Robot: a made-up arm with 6 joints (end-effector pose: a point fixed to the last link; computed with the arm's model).
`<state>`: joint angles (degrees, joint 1 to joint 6).
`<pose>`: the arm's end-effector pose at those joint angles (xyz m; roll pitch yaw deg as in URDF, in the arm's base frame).
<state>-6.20 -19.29 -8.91 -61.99 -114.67 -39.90</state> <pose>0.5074 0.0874 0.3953 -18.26 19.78 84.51</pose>
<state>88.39 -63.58 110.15 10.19 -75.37 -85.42</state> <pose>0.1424 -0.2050 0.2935 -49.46 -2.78 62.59</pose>
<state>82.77 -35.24 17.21 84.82 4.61 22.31</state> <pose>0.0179 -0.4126 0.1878 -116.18 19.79 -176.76</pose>
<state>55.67 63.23 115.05 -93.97 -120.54 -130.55</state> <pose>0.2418 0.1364 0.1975 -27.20 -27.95 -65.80</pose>
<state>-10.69 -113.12 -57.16 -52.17 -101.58 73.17</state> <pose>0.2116 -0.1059 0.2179 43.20 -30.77 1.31</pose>
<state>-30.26 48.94 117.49 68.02 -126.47 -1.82</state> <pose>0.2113 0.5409 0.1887 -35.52 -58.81 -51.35</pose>
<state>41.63 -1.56 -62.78 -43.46 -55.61 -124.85</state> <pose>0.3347 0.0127 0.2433 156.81 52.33 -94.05</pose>
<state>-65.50 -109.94 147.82 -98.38 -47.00 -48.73</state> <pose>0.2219 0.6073 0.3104 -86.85 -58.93 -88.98</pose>
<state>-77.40 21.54 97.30 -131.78 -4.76 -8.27</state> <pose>0.1090 0.3114 0.0185 96.65 48.73 30.51</pose>
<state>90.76 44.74 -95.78 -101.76 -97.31 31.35</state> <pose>0.1484 -0.4466 0.1673 175.55 65.47 142.31</pose>
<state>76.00 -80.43 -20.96 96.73 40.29 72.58</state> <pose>0.1246 -0.0834 0.4383 -18.79 -31.02 177.02</pose>
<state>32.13 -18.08 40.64 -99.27 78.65 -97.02</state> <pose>0.3177 -0.1848 0.1879 -59.15 40.25 -128.30</pose>
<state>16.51 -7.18 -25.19 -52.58 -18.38 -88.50</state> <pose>0.4652 0.0510 0.3038 -113.51 21.82 -38.35</pose>
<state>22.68 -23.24 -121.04 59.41 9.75 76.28</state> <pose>0.5716 0.2142 0.3695 61.76 -49.49 124.11</pose>
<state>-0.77 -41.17 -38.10 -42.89 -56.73 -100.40</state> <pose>0.3499 0.1894 0.3272 -120.37 19.84 -2.28</pose>
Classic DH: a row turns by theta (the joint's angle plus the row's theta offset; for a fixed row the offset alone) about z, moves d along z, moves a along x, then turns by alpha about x. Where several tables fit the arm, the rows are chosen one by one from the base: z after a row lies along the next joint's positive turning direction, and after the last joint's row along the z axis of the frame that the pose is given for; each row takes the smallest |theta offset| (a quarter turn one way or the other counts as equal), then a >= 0, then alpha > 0; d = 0 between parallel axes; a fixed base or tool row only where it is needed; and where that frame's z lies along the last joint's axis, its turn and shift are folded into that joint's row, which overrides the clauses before.
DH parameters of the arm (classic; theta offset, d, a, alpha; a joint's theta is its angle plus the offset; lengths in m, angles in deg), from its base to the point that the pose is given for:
base (fixed): 9.73 1.1499 0.1412 -169.95
joint 1: 9.88 0.9786 0.2778 80.1
joint 2: 88.28 -0.0212 -0.04 90
joint 3: 3.84 0.0286 0.036 -102.57
joint 4: 0.22 -0.1624 -0.0302 -99.65
joint 5: -45.97 -0.0051 -0.0311 -80.56
joint 6: 19.7 -0.0158 -0.0919 -98.72
tool (fixed): -96.09 0.1494 0 0

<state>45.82 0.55 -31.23 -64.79 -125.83 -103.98</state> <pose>0.2510 -0.0775 0.3806 -36.72 37.59 72.88</pose>
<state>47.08 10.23 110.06 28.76 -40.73 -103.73</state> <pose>0.4185 -0.0979 0.1468 -8.50 -22.57 71.04</pose>
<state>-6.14 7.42 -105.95 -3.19 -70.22 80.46</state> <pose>0.4584 0.2529 0.5697 -20.26 -3.03 -103.42</pose>
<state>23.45 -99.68 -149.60 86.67 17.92 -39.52</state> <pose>0.0746 0.1737 0.2941 -111.71 17.54 111.55</pose>
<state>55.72 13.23 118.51 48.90 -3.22 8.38</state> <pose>0.4604 -0.1631 -0.0935 96.45 25.36 63.07</pose>
